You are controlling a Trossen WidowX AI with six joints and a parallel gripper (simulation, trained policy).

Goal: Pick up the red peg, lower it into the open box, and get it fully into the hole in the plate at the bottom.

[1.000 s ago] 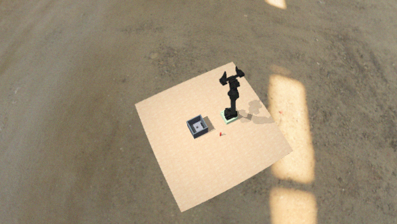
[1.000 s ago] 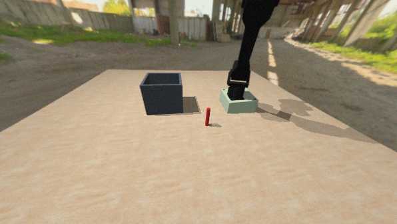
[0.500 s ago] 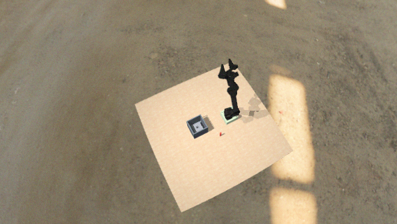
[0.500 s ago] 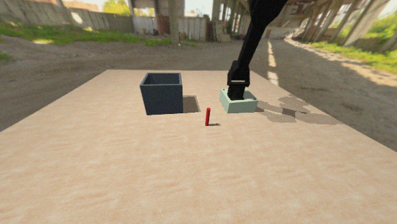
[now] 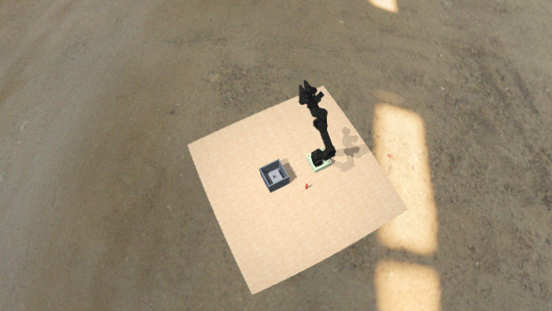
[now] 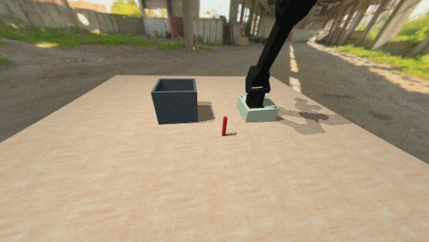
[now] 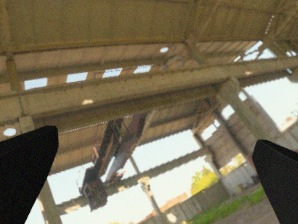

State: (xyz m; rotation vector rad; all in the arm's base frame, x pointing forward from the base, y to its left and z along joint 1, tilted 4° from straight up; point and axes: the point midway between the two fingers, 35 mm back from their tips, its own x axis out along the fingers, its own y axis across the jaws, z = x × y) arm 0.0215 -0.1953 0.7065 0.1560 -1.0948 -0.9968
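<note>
My gripper tip is 90 mm short of the red peg, 320 mm to the right of it and 760 mm above it. Round my gripper tip: plate: 270 mm ahead, 160 mm to the left, 750 mm below.
</note>
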